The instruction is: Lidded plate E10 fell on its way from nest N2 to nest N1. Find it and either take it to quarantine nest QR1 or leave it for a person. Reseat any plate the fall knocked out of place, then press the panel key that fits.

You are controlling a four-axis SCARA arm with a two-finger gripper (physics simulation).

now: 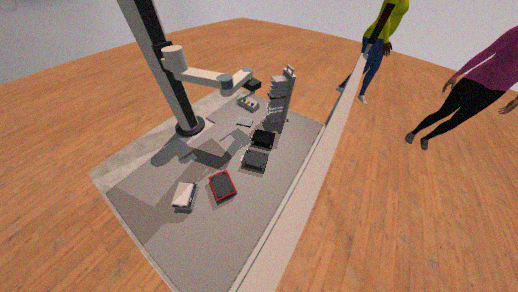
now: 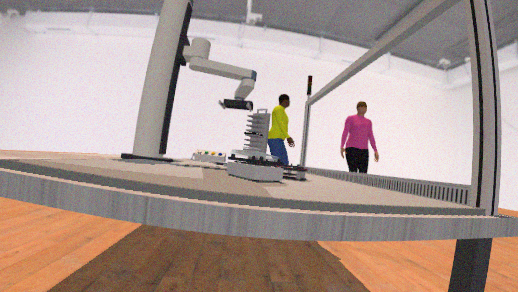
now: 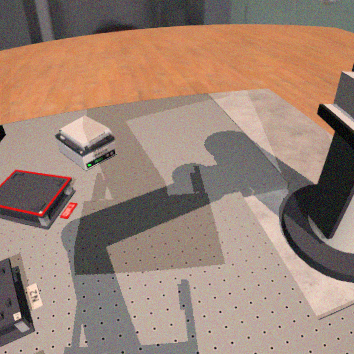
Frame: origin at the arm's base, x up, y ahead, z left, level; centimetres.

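Seen in the pictures: gripper, fingertip midpoint: (image 2: 233,102) (image 3: 161,95); arm's base, link origin: (image 1: 190,126) (image 3: 339,229).
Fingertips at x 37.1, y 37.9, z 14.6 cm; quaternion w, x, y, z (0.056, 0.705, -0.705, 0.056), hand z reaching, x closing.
Offsets run from my fingertips to a thing's top centre.
My gripper (image 1: 252,84) (image 2: 237,105) (image 3: 161,95) is open and empty, high above the table near the rack tower. Nest N2 @(dx -30.1, dy +29.6, dz -11.8 cm) (image 1: 255,160) (image 3: 9,300) is dark grey, with no plate seen on it. A black nest @(dx -29.1, dy +23.8, dz +7.6 cm) (image 1: 263,138) stands beside it towards the tower; its label cannot be read. Red-rimmed nest QR1 @(dx -31.2, dy +23.7, dz -38.6 cm) (image 1: 222,185) (image 3: 35,191) shows a bare dark top. A pale flat piece @(dx -34.4, dy -0.9, dz +16.0 cm) (image 1: 244,121) lies on the table between the panel and the black nest; whether it is plate E10 cannot be told. The key panel @(dx -27.4, dy -13.7, dz +38.0 cm) (image 1: 248,102) (image 2: 210,156) stands at the back.
A shaker (image 1: 184,204) (image 3: 90,152) bears a white plate @(dx -28.1, dy +10.6, dz -56.3 cm) (image 1: 184,192) (image 3: 84,131). The rack tower (image 1: 290,92) (image 2: 263,132) stands beside the nests. A yellow-shirted person (image 1: 391,22) (image 2: 280,120) and a pink-shirted person (image 1: 492,62) (image 2: 361,131) stand beyond the table-edge rail (image 1: 305,195).
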